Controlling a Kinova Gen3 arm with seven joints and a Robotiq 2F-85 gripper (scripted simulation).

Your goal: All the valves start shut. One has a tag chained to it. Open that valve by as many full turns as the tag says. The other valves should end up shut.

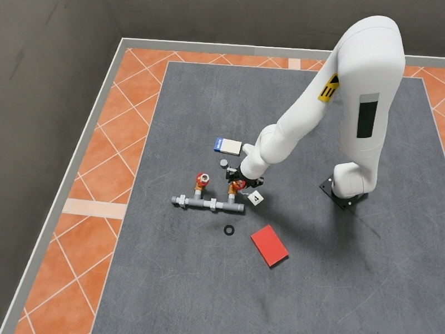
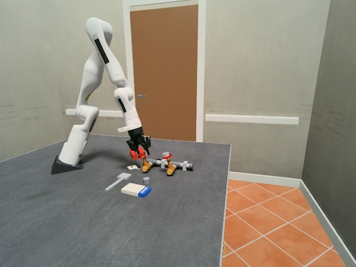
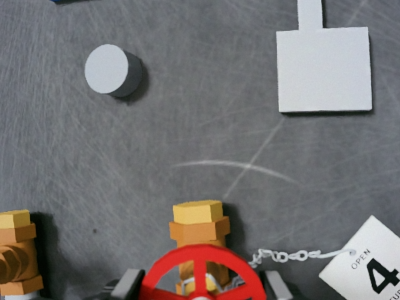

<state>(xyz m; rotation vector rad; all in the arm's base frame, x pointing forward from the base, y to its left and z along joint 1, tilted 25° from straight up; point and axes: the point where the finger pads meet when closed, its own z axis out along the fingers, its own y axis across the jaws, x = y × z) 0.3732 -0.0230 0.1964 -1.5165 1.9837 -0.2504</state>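
Now: the white tag 90 mm below my hand, 70 mm behind it and 20 mm to the left of it. From my hand the other things lie so: grey paddle (130 mm to the right, 90 mm below, 60 mm behind); blue box (210 mm to the right, 80 mm below, 50 mm ahead); red block (200 mm to the left, 120 mm behind, 80 mm below).
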